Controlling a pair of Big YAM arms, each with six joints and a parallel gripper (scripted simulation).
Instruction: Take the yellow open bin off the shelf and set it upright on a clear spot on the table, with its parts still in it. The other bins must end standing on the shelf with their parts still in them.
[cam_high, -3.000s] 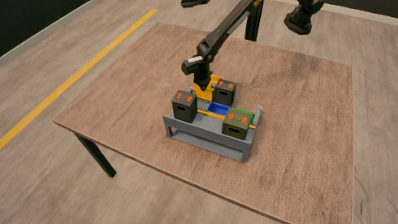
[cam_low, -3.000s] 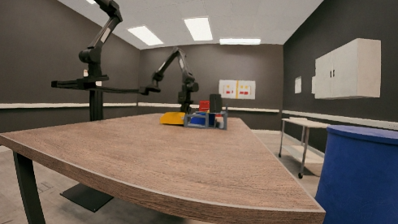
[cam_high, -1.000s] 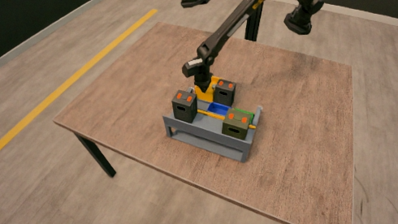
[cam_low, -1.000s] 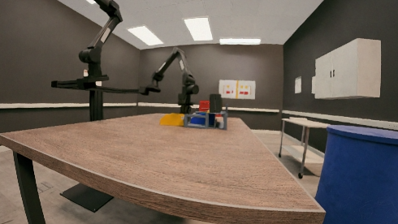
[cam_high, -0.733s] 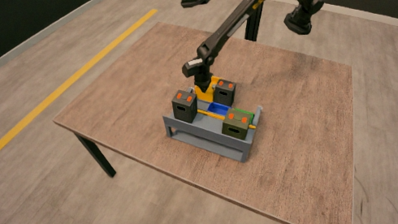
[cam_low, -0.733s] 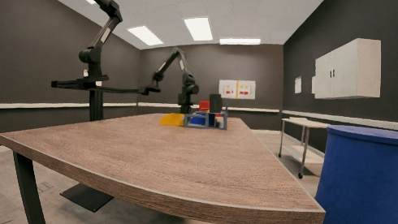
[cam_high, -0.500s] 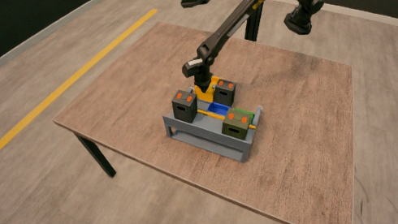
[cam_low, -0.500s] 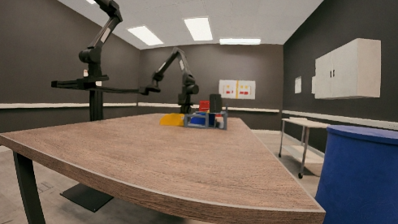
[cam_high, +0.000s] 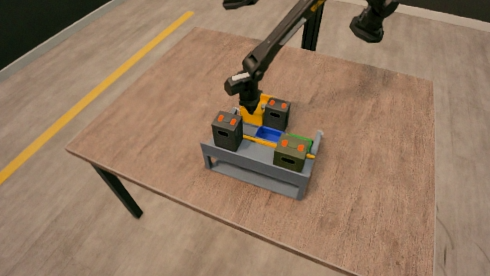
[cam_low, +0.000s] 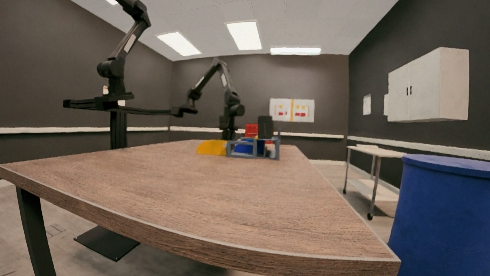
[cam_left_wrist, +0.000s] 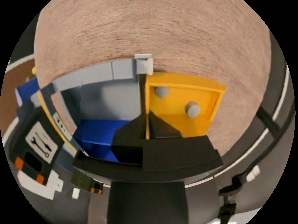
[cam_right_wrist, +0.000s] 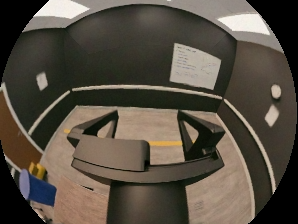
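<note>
My left hand is 80 mm past the yellow open bin, 30 mm above it and 10 mm to the left of it. The rest, counted from my left hand: grey shelf (130 mm ahead, 120 mm to the left); dark lidded bin (100 mm to the left, 40 mm behind).
</note>
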